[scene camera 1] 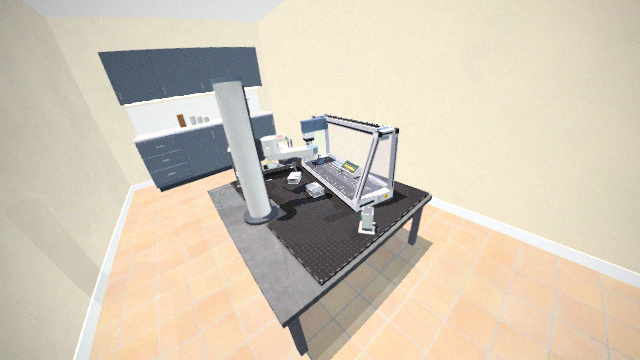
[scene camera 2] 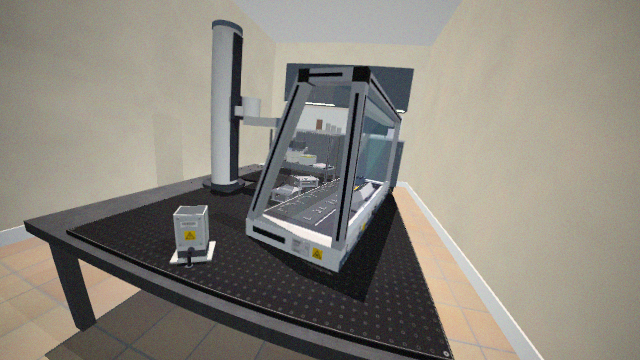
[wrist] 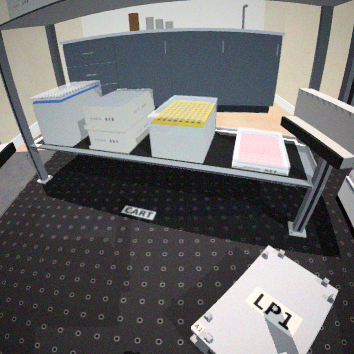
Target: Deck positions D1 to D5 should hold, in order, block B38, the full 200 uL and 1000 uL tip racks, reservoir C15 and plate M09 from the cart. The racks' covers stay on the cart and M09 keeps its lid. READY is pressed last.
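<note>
My gripper (wrist: 146, 111) is open, with one finger at each side of the wrist view and nothing between them. It faces the cart's (wrist: 175, 164) lower shelf. On that shelf stand, left to right, a blue-rimmed tip rack (wrist: 60, 120), two stacked pale blocks (wrist: 119, 120) with labels too small to read surely, a yellow-topped tip rack (wrist: 182, 132) (scene camera 2: 307, 159) under a clear cover, and a pink plate (wrist: 261, 150) with a clear rim. Reservoir C15 does not show in the wrist view. The deck (scene camera 1: 327, 176) (scene camera 2: 320, 200) lies inside the framed enclosure. I cannot make out READY.
The cart's upper shelf (wrist: 200, 4) hangs above the lower one, with posts (wrist: 22, 115) (wrist: 317, 200) at both sides. Stand LP1 (wrist: 295, 280) (scene camera 1: 295, 177) (scene camera 2: 304, 181) is in front of the cart. Another stand (scene camera 1: 315, 189) (scene camera 2: 286, 193) and a white box (scene camera 1: 367, 218) (scene camera 2: 191, 227) stand on the table.
</note>
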